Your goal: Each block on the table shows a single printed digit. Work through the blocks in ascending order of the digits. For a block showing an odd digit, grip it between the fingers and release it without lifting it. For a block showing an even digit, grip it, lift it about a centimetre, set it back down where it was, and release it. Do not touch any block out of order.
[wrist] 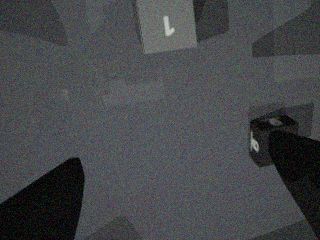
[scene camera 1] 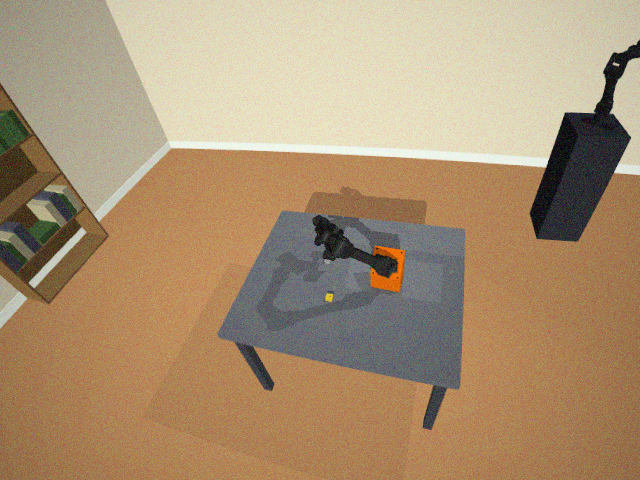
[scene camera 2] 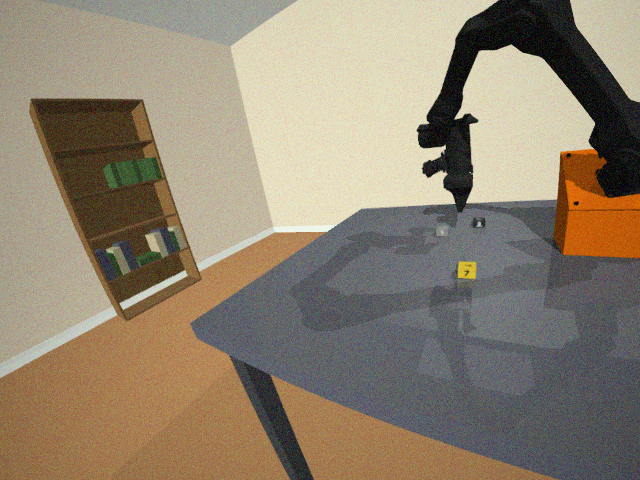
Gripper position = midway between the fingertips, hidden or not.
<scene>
The gripper [scene camera 2: 461,207] is open, holding nothing.
The gripper is seen too in the wrist view [wrist: 177,155].
</scene>
